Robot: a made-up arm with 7 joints.
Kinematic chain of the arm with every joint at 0, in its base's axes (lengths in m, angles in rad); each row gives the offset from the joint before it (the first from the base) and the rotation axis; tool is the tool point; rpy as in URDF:
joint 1: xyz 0 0 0.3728 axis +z
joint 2: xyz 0 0 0 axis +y
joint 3: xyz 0 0 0.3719 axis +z
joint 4: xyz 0.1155 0 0 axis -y
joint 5: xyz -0.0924 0 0.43 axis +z
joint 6: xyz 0 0 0 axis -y
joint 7: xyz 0.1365 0 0 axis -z
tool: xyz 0 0 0 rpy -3.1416 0 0
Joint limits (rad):
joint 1: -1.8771..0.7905
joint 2: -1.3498..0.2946
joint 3: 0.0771..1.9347
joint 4: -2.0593..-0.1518
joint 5: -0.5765..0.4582
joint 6: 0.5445..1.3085
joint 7: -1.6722..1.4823
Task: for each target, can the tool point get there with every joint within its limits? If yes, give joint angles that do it. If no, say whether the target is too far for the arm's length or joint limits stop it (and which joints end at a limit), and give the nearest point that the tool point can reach.
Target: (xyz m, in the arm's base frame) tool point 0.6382 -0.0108 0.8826
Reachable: yes | joints -1.6340 0.1262 1.7578 -1.3694 -0.3621 0.9847 0.9344
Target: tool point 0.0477 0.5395 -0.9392
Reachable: no: too far | nearest point 0.0488 0.5518 0.1598 | short by 1.099 m
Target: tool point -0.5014 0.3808 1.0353
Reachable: yes | joints -0.3631 -1.1842 0.4502 -0.6274 -0.0903 0.8844 -1.3453
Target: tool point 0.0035 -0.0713 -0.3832
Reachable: no: joint limits stop it (at a limit: joint 1, joint 2, joint 3, joint 4, joint 5, joint 6) | nearest point 0.5274 0.0184 0.1617 | short by 0.761 m
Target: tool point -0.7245 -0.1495 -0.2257
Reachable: no: joint limits stop it (at a limit: joint 1, joint 2, joint 3, joint 5, joint 6) | nearest point -0.7499 0.0237 0.2163 | short by 0.475 m
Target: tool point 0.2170 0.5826 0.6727
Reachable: yes | joints -0.4787 -0.5283 1.3795 -1.6945 0.3082 0.6437 0.9679
